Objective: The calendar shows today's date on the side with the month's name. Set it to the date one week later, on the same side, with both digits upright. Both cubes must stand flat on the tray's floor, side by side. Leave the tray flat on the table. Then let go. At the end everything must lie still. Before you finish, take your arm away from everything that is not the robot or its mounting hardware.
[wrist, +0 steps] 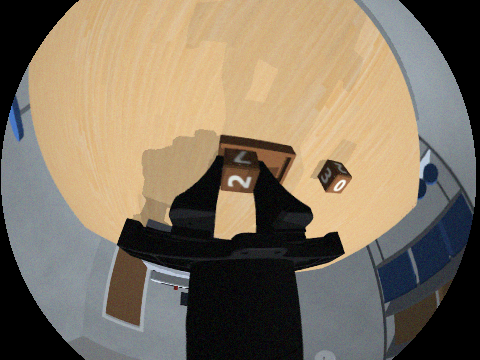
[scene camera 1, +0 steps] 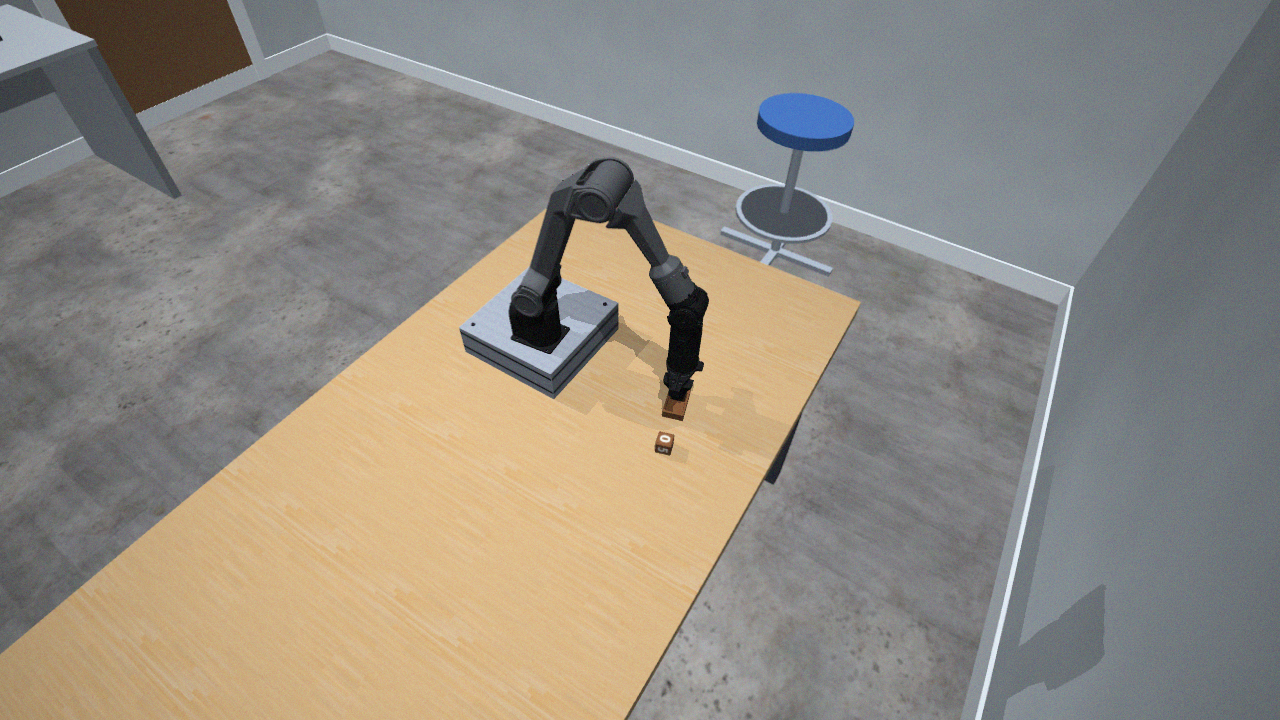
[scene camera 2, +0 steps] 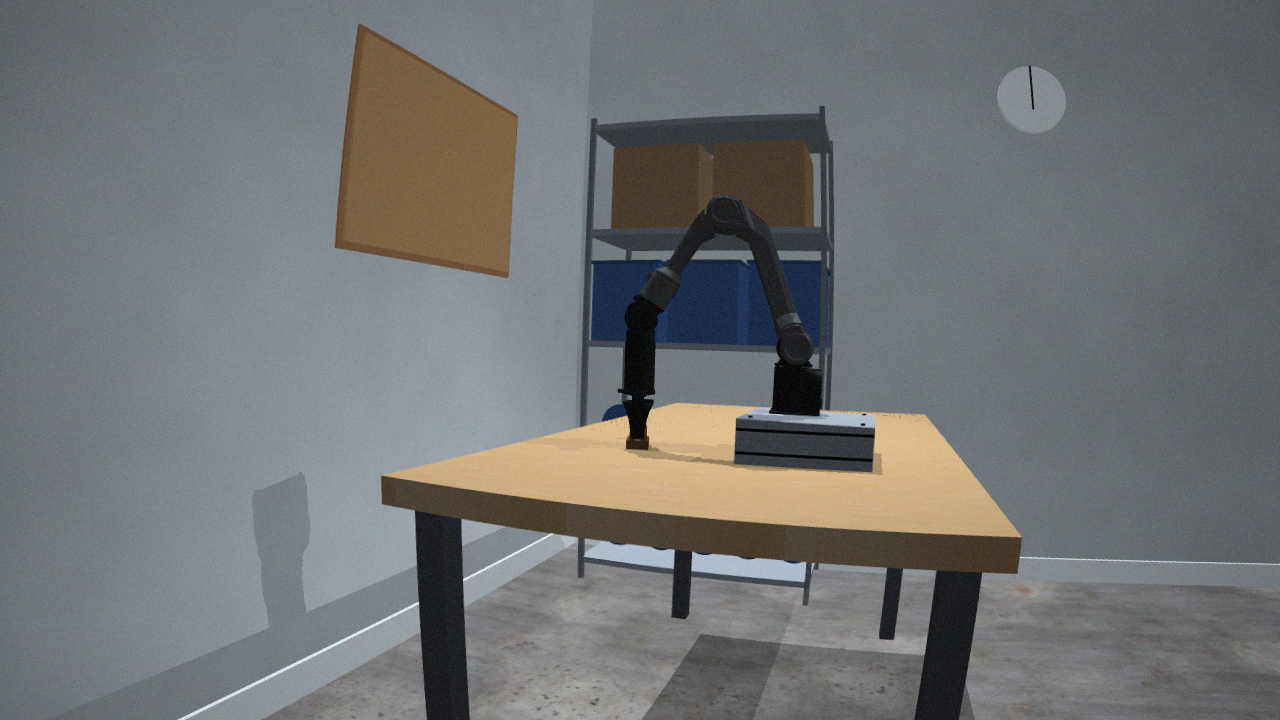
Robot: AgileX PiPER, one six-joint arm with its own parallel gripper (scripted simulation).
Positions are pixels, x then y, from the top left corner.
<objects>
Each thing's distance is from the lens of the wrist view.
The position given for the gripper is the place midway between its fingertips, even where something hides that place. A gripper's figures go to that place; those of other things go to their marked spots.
gripper (wrist: pixel 238 166): 0.14 m
brown digit cube (wrist: pixel 334 177): 0.18 m
brown tray (wrist: pixel 279 158): 0.15 m
</objects>
